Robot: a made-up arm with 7 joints.
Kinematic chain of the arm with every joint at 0, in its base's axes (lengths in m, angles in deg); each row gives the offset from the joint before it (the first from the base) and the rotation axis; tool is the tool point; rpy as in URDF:
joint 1: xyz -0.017 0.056 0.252 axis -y
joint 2: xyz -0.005 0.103 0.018 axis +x
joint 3: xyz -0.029 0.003 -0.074 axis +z
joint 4: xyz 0 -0.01 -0.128 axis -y
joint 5: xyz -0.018 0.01 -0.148 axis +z
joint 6: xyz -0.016 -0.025 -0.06 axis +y
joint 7: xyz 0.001 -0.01 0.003 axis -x
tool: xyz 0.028 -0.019 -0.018 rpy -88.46 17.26 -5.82
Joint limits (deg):
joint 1: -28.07..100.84
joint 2: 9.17..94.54
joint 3: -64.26..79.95
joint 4: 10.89..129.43
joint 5: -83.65..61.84
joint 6: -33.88..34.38
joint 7: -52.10..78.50
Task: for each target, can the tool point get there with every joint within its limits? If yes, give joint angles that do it. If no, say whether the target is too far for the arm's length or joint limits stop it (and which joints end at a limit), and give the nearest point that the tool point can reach.
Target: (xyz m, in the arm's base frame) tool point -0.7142 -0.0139 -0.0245
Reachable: no: too far | nearest point -0.2780 0.1781 -0.0745 | short by 0.479 m
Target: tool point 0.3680 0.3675 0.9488
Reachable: no: too far | nearest point 0.2276 0.2785 0.4859 | short by 0.492 m
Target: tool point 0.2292 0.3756 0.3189
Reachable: yes | joints 71.25 19.68 45.43 64.47 23.98 2.36 -16.57
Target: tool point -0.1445 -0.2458 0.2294
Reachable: no: joint limits stop it (at a limit: joint 1, joint 2, joint 3, joint 6) | nearest point -0.0646 -0.0342 0.1490 | short by 0.240 m
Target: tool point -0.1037 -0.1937 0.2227
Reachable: no: joint limits stop it (at a limit: joint 1, joint 2, joint 3, joint 6) | nearest point -0.0595 -0.0318 0.1595 | short by 0.179 m
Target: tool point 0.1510 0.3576 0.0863
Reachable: yes | joints -9.46 55.30 7.76 91.46 -48.71 9.41 16.93
